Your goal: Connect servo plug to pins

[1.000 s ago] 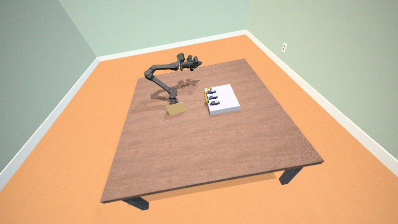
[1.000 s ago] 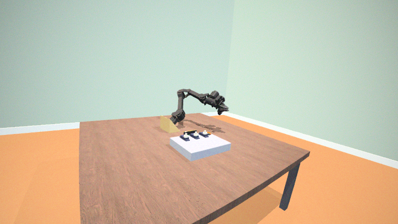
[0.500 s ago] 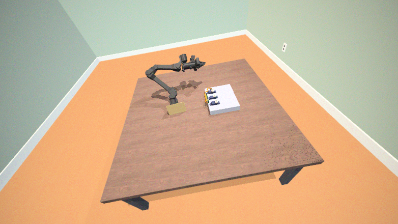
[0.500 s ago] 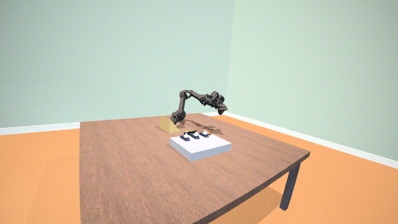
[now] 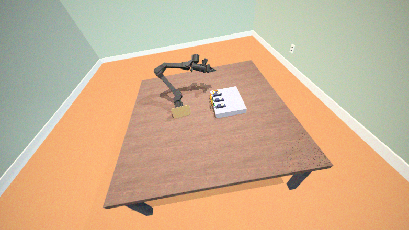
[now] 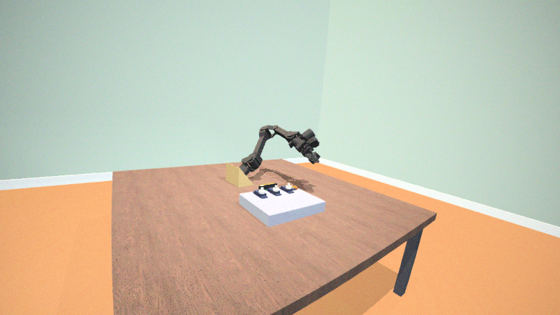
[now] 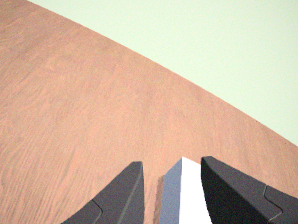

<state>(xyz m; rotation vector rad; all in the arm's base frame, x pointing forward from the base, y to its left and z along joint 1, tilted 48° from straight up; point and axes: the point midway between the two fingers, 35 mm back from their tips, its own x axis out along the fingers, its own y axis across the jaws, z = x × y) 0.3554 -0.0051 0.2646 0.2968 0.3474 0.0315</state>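
Now: gripper tip 26 cm to the left of the red dot, 12 cm past it and 11 cm above it. Also, from my gripper tip: holder 25 cm to the right, 16 cm below, 5 cm ahead.
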